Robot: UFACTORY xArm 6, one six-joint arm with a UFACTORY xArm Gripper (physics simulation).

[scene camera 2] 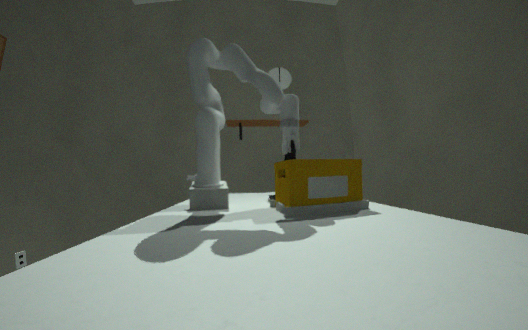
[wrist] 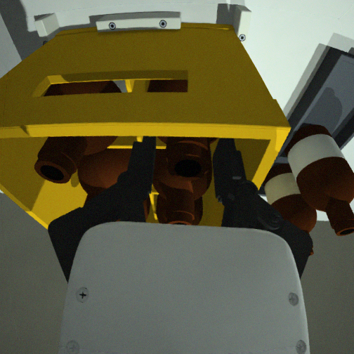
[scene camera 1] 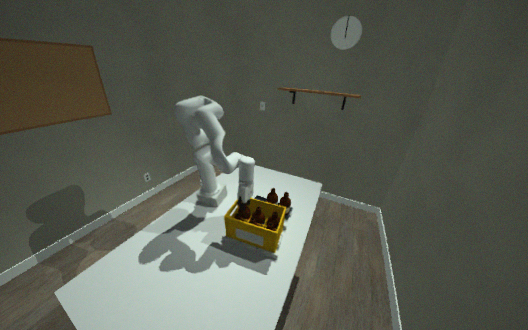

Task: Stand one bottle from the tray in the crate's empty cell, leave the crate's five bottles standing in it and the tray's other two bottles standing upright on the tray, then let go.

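Frame: origin at the arm's base, x ahead, y left, z up, level; metres.
Seen in the pictures: gripper, fingertip midpoint: [scene camera 1: 244,207]; arm's base at its link origin: [scene camera 2: 208,184] [scene camera 1: 211,188].
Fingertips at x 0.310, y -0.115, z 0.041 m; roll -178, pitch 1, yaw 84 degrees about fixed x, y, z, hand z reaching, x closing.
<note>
Offsets run from my fingertips to a thing's top centre. "spot": to the spot under its first point. Level surfaces: height alone.
The yellow crate @[0.047 m right, 0.090 m ahead, 0.041 m up] [scene camera 1: 268,242] [scene camera 2: 327,167] [wrist: 225,100] stands upright on the table. My gripper [scene camera 1: 243,202] [scene camera 2: 291,152] [wrist: 186,141] is partly open, its fingers reaching down into the crate. They stand on either side of a brown bottle [wrist: 187,150] in the crate's corner cell, with gaps beside its neck. Other brown bottles @[0.004 m right, 0.086 m ahead, 0.029 m up] [scene camera 1: 258,216] @[0.005 m right, 0.180 m ahead, 0.029 m up] [scene camera 1: 273,220] [wrist: 102,172] stand in the crate; the wrist view cuts off or hides some cells. Two bottles with white labels @[0.198 m left, 0.107 m ahead, 0.026 m up] [scene camera 1: 272,196] @[0.190 m left, 0.196 m ahead, 0.026 m up] [scene camera 1: 285,201] [wrist: 322,170] [wrist: 290,200] stand upright on the dark tray [wrist: 336,75].
Low pale holders @[spot: 0.151 m right, 0.071 m ahead, 0.117 m down] [scene camera 2: 325,208] [wrist: 137,22] edge the crate's foot. The tray's bottles are close beyond the crate wall. The arm's base [scene camera 1: 211,196] [scene camera 2: 208,196] stands on the white table @[0.134 m down] [scene camera 1: 150,300] [scene camera 2: 300,280], left of the crate.
</note>
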